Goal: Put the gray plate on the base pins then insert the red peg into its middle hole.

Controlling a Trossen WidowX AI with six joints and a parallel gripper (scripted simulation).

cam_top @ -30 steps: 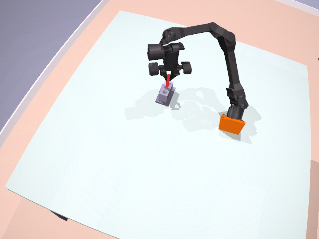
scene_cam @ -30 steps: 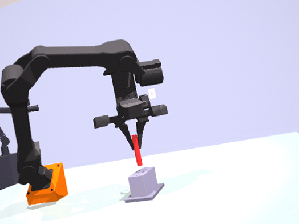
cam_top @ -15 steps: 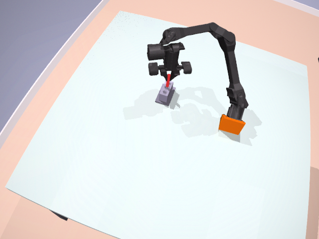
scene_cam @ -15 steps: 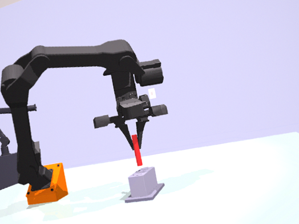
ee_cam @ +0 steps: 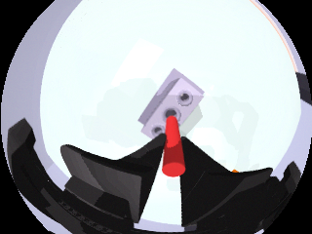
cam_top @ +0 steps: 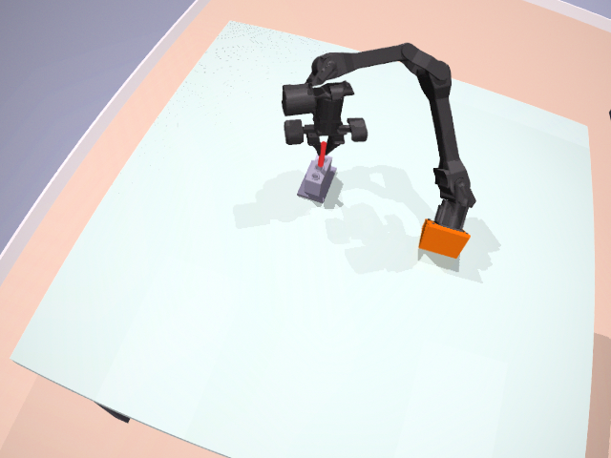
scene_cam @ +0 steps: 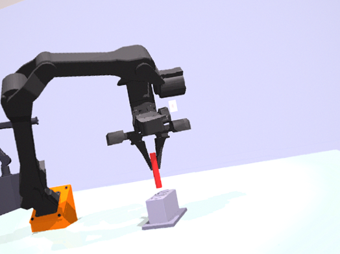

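Now: gripper tip right at the red peg. Round my gripper tip: base: 11 cm below; gray plate: 7 cm below.
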